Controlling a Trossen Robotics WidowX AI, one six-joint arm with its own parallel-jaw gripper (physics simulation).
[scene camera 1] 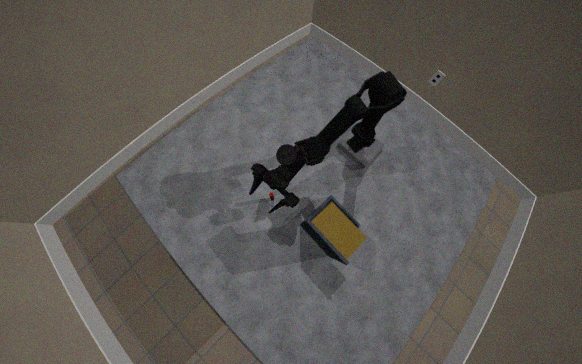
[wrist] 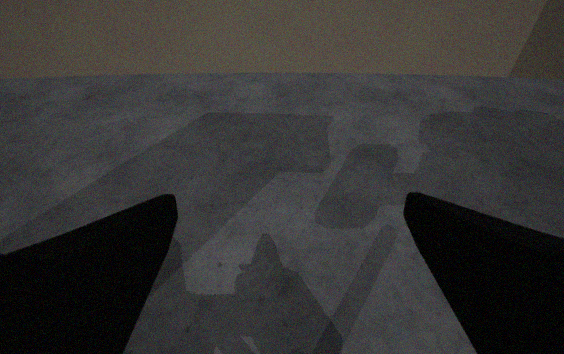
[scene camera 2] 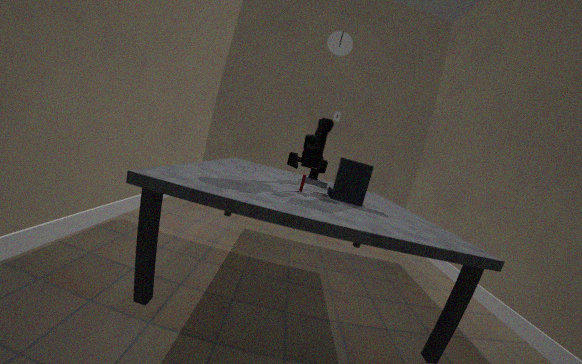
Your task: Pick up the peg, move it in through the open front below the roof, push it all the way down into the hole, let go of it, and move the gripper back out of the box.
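Seen in the pictures: gripper, between the fingertips: (scene camera 1: 259, 203) (wrist: 292, 204) (scene camera 2: 307, 170); arm's base, origin of its link: (scene camera 1: 356, 143) (scene camera 2: 312, 178).
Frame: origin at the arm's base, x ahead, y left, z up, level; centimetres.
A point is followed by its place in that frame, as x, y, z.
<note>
The thin red peg (scene camera 1: 271, 196) @(43.3, -2.2, 3.9) (scene camera 2: 303, 183) @(43.6, -2.3, 0.7) stands upright on the table, apart from the box; it does not show in the wrist view. My gripper (scene camera 1: 260, 203) @(48.3, -1.9, 7.4) (scene camera 2: 307, 163) @(48.3, -1.9, 7.4) (wrist: 292, 204) @(48.3, -1.9, 7.4) is wide open and empty. It is tilted forward, with its fingers above the level of the peg's top; from above, the peg shows between the two fingers. The box, with a yellow roof (scene camera 1: 339, 230) @(34.9, 19.6, 16.9) and dark walls (scene camera 2: 353, 181) @(39.9, 20.4, 7.5), stands to the right of the peg in the second scene view. The hole inside it is hidden.
The grey table top (scene camera 1: 410, 210) @(-0.6, 36.9, -3.3) (scene camera 2: 200, 187) @(86.7, -29.5, -3.3) (wrist: 75, 115) @(69.0, 28.7, -3.3) carries the arm's base (scene camera 1: 360, 152) @(1.2, 4.2, -0.2), the peg and the box. The box's nearest wall is a short way from my right-hand finger in the first scene view. Shadows of the arm and box lie across the table.
</note>
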